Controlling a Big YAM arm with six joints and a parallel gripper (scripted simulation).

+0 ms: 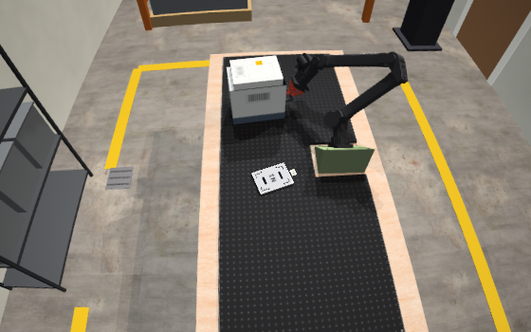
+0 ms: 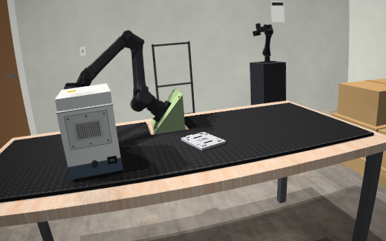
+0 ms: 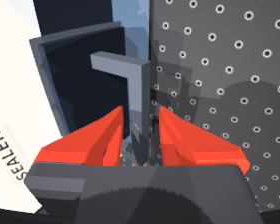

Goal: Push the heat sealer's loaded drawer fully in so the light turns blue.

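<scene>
My gripper is now 11 cm short of the dark sealer drawer, 1 cm to the right of it and 1 cm above it. Round my hand: white tag (43 cm to the left, 9 cm below, 6 cm ahead).
</scene>
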